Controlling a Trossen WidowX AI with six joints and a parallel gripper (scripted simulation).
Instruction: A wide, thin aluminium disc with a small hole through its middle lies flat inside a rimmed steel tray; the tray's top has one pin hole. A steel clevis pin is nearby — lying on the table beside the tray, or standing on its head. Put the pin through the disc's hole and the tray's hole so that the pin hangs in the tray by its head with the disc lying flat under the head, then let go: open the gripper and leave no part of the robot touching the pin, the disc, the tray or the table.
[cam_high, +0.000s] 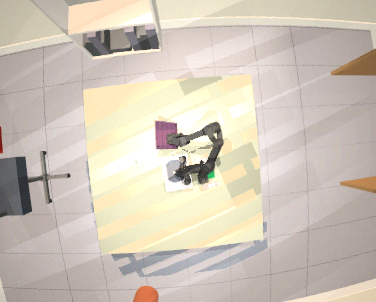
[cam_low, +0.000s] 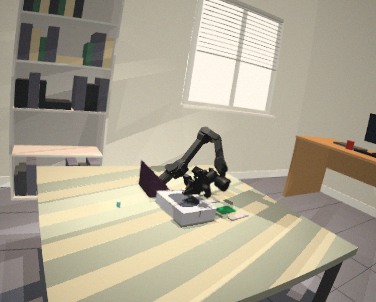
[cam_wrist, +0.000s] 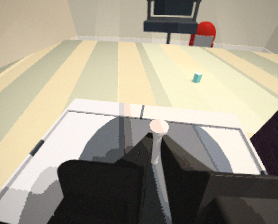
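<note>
Now: gripper tip 10 mm to the right of the steel clevis pin and 10 mm above it. The rest, counted from my gripper tip: green flat square (20 mm ahead, 240 mm to the left, 90 mm below); rimmed tray (10 mm ahead, 20 mm to the left, 40 mm below); grey aluminium disc (10 mm to the left, 30 mm below).
</note>
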